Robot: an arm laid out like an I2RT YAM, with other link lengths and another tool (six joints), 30 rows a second.
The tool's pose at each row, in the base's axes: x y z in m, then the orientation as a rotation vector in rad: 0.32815, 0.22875, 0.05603, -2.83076, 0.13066, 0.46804; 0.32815, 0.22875, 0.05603, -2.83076, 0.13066, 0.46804; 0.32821, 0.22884, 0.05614, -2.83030, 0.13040, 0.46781; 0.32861, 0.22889, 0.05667, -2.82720, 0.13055, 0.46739; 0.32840, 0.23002, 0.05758, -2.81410, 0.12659, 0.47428; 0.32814, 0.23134, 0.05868, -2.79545, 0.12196, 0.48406; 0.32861, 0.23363, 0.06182, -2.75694, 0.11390, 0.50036; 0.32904, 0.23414, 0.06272, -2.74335, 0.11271, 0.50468; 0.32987, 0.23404, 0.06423, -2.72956, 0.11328, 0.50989; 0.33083, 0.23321, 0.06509, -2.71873, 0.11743, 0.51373
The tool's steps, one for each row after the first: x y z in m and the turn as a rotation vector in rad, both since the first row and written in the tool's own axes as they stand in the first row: 0.00000, 0.00000, 0.00000, 0.00000, 0.00000, 0.00000; 0.00002, -0.00012, -0.00009, 0.00047, 0.00006, -0.00026; 0.00022, -0.00035, -0.00068, 0.00357, -0.00012, -0.00056; -0.00033, -0.00164, -0.00114, 0.01482, -0.00711, -0.00395; -0.00099, -0.00314, -0.00170, 0.03085, -0.01702, -0.00811; -0.00168, -0.00618, -0.00407, 0.06462, -0.03496, -0.01613; -0.00159, -0.00695, -0.00488, 0.07690, -0.04023, -0.01799; -0.00130, -0.00734, -0.00653, 0.08932, -0.04600, -0.01854; -0.00064, -0.00688, -0.00784, 0.09940, -0.05003, -0.01639
